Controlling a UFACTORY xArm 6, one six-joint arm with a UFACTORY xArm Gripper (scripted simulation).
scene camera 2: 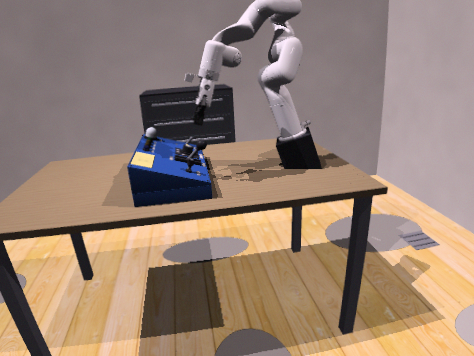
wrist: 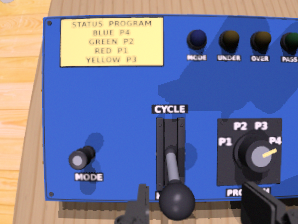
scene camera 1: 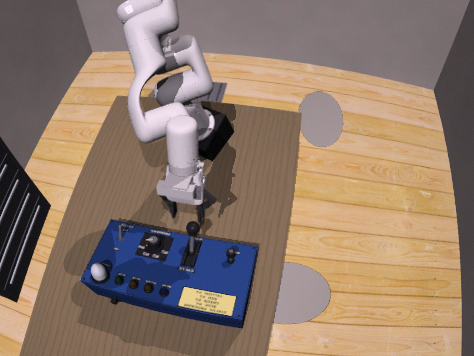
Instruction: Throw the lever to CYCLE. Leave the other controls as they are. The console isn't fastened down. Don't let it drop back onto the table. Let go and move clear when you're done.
A blue console shows in scene camera 2, in the wrist view (125, 87) and in scene camera 1. The same spot on the blue console: (scene camera 2: 155, 177) is (scene camera 1: 247, 297).
